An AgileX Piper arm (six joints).
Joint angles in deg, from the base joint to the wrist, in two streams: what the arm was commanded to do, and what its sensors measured. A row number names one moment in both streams.
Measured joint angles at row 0:
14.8 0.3 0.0 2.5 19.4 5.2
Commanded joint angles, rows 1 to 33:
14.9 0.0 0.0 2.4 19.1 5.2
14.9 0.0 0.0 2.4 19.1 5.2
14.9 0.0 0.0 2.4 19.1 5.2
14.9 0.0 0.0 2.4 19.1 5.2
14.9 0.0 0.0 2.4 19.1 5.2
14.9 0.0 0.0 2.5 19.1 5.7
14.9 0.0 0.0 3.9 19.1 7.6
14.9 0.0 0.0 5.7 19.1 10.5
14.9 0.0 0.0 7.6 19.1 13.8
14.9 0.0 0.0 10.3 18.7 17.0
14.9 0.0 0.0 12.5 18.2 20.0
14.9 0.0 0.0 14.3 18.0 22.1
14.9 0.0 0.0 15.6 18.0 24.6
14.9 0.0 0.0 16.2 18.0 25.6
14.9 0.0 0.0 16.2 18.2 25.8
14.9 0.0 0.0 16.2 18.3 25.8
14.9 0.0 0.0 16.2 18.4 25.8
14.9 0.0 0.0 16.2 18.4 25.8
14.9 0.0 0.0 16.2 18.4 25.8
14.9 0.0 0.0 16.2 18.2 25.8
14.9 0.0 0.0 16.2 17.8 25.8
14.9 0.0 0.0 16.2 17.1 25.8
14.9 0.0 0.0 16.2 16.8 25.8
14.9 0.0 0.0 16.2 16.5 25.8
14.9 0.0 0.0 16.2 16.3 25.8
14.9 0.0 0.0 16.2 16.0 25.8
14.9 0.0 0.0 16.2 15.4 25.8
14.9 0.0 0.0 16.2 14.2 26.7
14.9 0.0 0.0 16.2 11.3 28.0
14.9 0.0 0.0 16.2 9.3 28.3
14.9 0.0 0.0 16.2 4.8 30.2
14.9 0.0 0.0 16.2 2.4 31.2
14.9 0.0 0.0 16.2 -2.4 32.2
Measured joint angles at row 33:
14.8 0.3 0.0 16.4 8.6 29.2
